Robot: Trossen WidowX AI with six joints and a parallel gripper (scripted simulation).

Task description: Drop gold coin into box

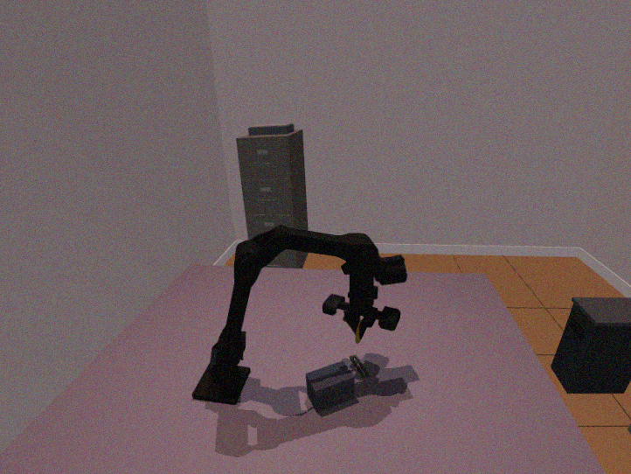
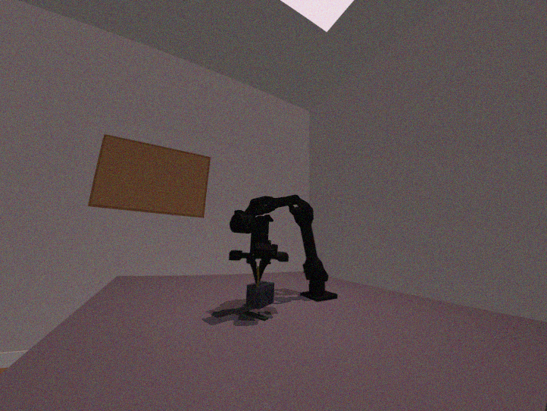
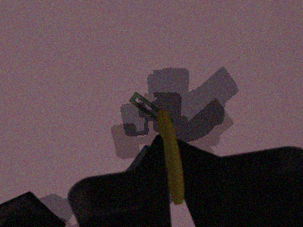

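The gold coin lies 2 cm above my gripper tip.
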